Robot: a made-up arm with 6 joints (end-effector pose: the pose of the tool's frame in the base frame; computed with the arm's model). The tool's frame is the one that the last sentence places. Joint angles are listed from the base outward.
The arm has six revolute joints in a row. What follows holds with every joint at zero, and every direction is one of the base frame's. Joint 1 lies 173 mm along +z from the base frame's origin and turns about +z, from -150 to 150 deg. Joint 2 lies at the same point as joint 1 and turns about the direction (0.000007, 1, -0.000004), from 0 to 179.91 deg. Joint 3 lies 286 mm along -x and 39 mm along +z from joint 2 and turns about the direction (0.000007, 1, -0.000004), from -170 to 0 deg. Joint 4 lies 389 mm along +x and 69 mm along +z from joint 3 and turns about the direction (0.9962, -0.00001, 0.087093), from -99.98 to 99.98 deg. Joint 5 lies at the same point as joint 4 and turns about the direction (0.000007, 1, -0.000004), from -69.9 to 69.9 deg. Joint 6 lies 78 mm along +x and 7 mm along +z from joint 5 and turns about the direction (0.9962, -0.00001, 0.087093), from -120 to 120 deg. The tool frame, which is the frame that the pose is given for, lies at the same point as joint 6; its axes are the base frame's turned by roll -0.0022, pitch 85.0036 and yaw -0.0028 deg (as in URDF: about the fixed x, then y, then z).
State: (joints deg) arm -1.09 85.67 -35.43 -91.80 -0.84 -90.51
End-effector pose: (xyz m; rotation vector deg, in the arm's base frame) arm 0.3742 -0.0058 0.1506 165.96 2.27 68.30
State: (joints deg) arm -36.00 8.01 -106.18 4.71 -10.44 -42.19
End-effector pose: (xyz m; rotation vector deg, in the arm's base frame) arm -0.3509 0.2535 0.6984 1.24 -25.23 -72.28
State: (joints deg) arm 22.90 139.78 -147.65 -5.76 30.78 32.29
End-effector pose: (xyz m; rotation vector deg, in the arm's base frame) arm 0.6408 0.2664 0.4258 6.31 109.74 31.47
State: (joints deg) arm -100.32 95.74 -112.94 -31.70 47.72 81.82
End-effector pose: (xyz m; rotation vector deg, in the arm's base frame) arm -0.1170 -0.4728 0.6090 114.69 4.57 -49.00
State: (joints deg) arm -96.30 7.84 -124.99 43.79 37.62 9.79
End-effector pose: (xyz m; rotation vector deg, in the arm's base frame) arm 0.0899 0.5141 0.6362 -11.06 23.49 -49.15
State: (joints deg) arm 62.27 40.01 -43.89 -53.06 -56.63 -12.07
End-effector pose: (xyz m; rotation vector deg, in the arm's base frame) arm 0.0587 0.2242 0.5274 -53.72 -12.09 27.07
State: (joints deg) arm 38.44 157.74 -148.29 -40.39 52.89 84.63
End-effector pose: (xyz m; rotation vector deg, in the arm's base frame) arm 0.5876 0.4148 0.1984 34.72 126.49 11.27
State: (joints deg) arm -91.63 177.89 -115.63 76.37 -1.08 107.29
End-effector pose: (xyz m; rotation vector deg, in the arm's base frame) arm -0.0179 -0.5718 -0.2333 102.96 -113.55 31.68
